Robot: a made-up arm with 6 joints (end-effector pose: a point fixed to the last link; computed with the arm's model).
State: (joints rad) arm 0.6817 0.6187 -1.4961 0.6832 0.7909 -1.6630
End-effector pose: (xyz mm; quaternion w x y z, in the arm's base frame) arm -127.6 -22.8 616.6 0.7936 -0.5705 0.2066 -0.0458
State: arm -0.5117 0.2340 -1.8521 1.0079 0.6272 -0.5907
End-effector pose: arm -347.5 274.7 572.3 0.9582 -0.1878 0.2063 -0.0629
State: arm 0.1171 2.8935 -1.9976 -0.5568 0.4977 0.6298
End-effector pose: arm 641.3 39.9 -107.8 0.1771 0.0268 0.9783 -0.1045
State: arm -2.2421 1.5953 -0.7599 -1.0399 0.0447 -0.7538
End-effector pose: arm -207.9 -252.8 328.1 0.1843 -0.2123 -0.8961 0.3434
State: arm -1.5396 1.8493 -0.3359 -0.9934 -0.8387 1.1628
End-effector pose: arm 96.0 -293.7 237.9 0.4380 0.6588 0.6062 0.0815
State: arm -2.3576 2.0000 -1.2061 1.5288 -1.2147 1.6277
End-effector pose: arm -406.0 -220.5 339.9 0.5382 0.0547 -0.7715 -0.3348
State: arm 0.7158 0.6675 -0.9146 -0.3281 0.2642 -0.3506
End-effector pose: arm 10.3 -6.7 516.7 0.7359 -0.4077 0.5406 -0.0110
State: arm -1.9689 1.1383 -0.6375 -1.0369 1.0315 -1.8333
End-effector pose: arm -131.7 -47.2 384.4 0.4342 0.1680 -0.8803 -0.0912
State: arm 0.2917 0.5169 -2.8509 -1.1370 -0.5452 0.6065
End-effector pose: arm -620.9 -118.0 546.5 0.8127 -0.0041 -0.5476 -0.1990
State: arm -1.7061 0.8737 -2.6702 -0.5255 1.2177 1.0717
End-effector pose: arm -34.7 231.9 744.4 0.7668 0.4477 -0.1006 -0.4489
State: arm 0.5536 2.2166 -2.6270 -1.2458 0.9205 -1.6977
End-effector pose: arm 543.8 212.3 538.5 0.0559 -0.6347 0.2535 -0.7278
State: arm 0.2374 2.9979 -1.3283 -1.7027 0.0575 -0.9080
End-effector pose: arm 456.1 102.0 -232.7 0.0272 0.9889 -0.1460 0.0088
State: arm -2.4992 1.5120 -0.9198 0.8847 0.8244 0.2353
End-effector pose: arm -165.3 -222.8 368.1 0.3603 0.9293 -0.0642 0.0489
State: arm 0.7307 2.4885 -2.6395 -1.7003 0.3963 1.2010
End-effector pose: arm 559.7 429.7 423.3 0.7951 -0.2128 0.5672 -0.0291
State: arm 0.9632 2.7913 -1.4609 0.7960 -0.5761 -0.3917
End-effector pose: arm 392.6 469.7 -78.3 0.3997 -0.2202 0.8872 0.0674
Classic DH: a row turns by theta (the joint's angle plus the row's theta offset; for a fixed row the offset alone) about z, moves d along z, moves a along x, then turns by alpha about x. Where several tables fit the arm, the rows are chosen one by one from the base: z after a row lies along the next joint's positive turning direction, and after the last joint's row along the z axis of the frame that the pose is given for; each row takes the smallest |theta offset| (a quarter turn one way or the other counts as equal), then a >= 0, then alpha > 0; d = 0 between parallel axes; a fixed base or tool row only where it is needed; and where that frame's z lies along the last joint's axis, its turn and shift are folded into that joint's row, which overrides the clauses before.
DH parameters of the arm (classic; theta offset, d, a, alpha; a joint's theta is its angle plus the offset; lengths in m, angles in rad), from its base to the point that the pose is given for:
joint 1: 0 0.099 0 -1.5708
joint 2: 0.135 0 -0.4531 0
joint 3: 1.3486 0 -0.017 1.5708
joint 4: 0 0.1962 0 -1.5708
joint 5: 0 0 0.0002 1.5708
joint 6: 0 0.1395 0 0

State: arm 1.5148 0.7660 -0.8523 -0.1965 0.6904 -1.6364
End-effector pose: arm 19.0 28.9 437.4 0.4940 -0.8600 -0.0381 -0.1223
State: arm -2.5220 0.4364 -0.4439 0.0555 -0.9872 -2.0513
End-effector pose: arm 95.3 75.9 502.4 0.6295 -0.0819 -0.2292 0.7379
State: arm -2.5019 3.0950 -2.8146 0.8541 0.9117 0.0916
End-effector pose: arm -525.5 -494.7 -49.5 0.4273 0.8989 0.0748 -0.0614
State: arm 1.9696 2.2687 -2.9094 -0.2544 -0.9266 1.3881
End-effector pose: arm -205.0 414.2 683.4 0.0270 0.0821 0.0679 -0.9939
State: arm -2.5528 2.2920 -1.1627 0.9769 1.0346 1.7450
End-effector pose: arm -305.5 -323.6 139.8 0.0733 -0.5340 0.7461 -0.3908
